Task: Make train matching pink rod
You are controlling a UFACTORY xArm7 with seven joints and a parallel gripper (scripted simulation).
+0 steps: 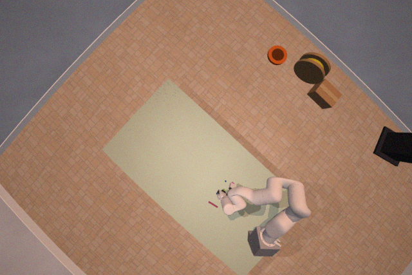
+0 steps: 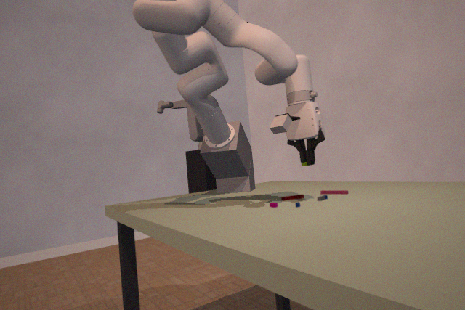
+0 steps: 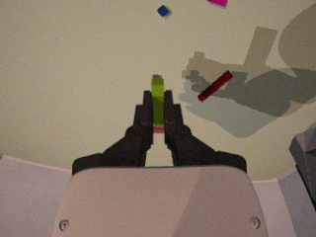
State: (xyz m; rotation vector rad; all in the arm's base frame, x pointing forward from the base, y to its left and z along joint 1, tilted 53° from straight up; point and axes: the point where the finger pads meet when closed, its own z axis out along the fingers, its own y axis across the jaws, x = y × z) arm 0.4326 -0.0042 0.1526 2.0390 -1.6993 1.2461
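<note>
The grey rod is 12 cm below my hand, 5 cm to the left of it and 1 cm ahead of it. The rest, counted from my hand: red rod: 12 cm below, 9 cm behind, 6 cm to the left; then lime rod: 2 cm below; then magenta rod: 12 cm below, 8 cm to the right, 8 cm behind.
</note>
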